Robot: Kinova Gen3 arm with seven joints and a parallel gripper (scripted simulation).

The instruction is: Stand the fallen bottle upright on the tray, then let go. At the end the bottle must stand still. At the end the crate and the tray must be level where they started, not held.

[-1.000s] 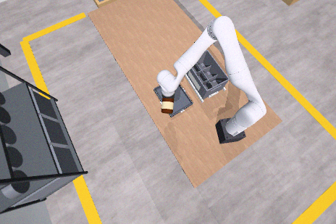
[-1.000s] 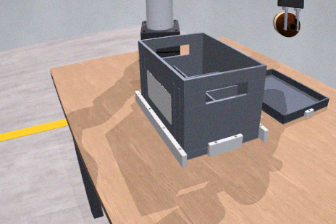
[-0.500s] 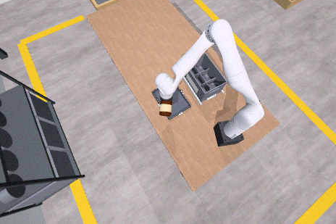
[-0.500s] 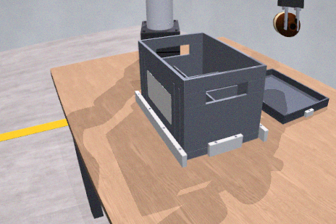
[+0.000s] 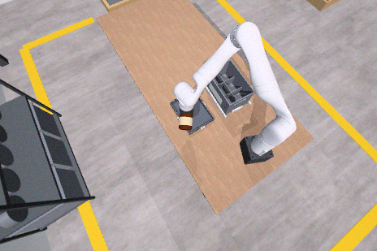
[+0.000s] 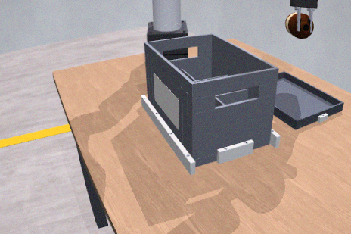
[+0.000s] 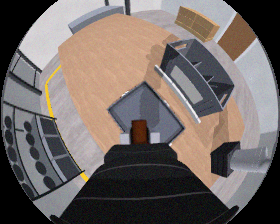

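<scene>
The brown bottle is 4 cm behind my hand, 3 cm to the left of it and 1 cm below it. Also, from my hand: dark grey tray 19 cm below, 5 cm to the right, 2 cm ahead; dark grey crate 32 cm to the right, 12 cm below, 4 cm ahead.
</scene>
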